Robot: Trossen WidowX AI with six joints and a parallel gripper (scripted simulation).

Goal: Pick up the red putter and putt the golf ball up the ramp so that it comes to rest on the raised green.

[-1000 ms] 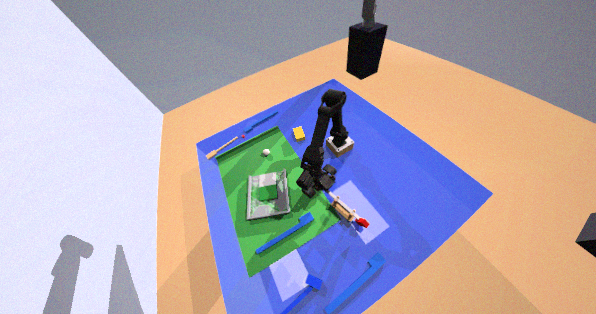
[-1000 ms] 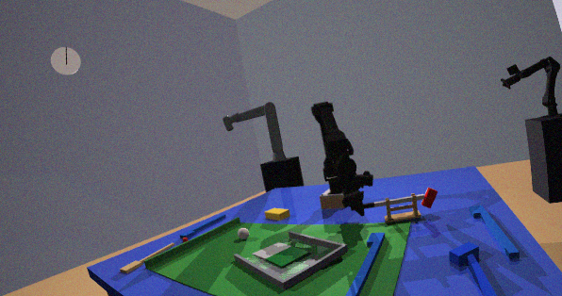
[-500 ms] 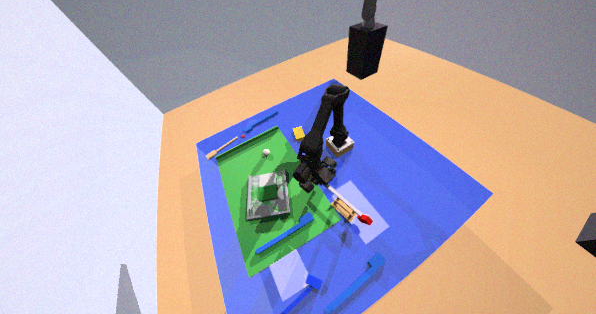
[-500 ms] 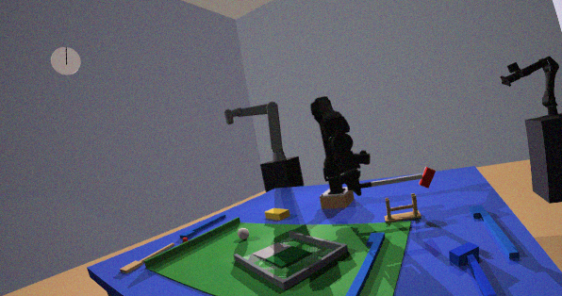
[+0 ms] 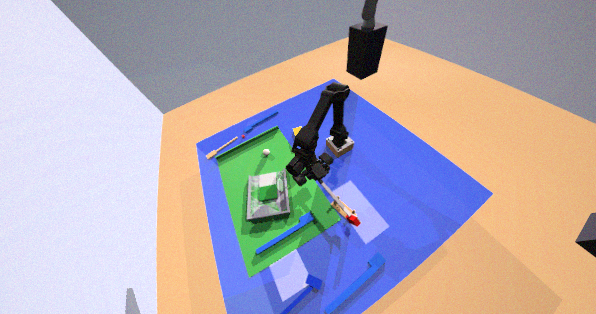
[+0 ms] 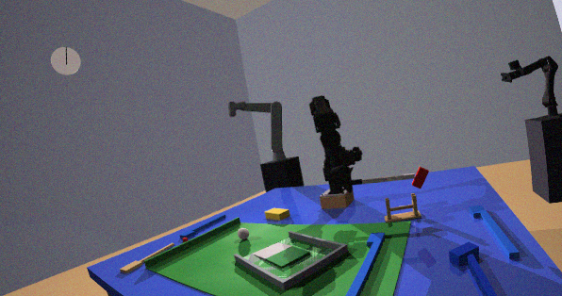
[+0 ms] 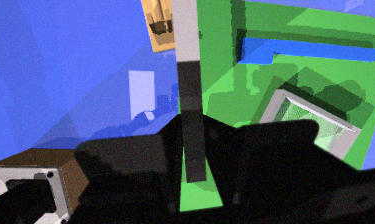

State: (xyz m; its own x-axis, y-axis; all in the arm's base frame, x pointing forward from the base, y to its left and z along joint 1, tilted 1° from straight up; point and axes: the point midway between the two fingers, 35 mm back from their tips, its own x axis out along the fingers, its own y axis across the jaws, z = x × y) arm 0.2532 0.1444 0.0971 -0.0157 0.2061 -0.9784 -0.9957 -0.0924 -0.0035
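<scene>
My gripper tip is 39 cm to the left of the yellow block, 11 cm past it and 11 cm above it. Also, from my gripper tip: white golf ball: 37 cm to the right, 14 cm ahead, 10 cm below; then grey frame: 24 cm ahead, 12 cm below, 11 cm to the right; then wooden rack: 16 cm to the left, 9 cm below, 4 cm behind.
</scene>
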